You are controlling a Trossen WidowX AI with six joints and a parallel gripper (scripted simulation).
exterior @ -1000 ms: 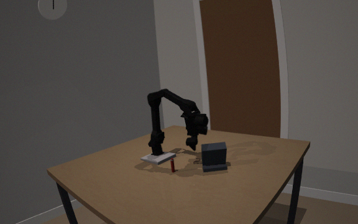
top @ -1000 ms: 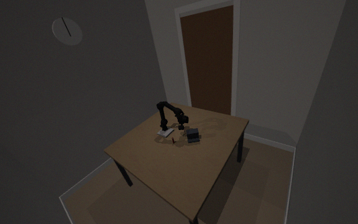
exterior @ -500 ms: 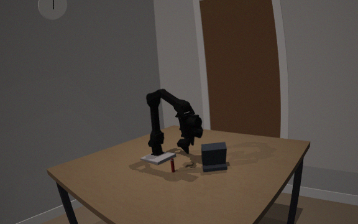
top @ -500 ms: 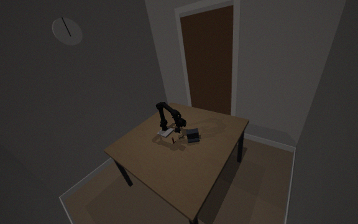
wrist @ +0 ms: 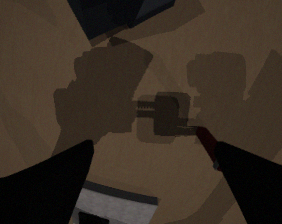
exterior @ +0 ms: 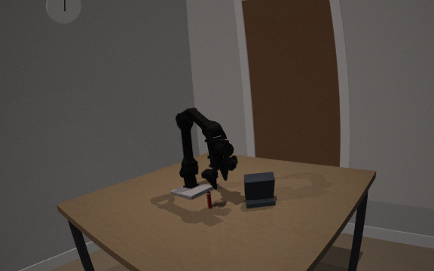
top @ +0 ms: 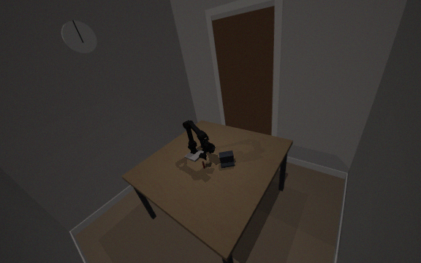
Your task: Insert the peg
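The red peg is 70 mm to the right of my gripper tip, 40 mm below it and 10 mm behind it. Also, from my gripper tip: dark sloped panel block 150 mm ahead, 90 mm to the left, 10 mm below.
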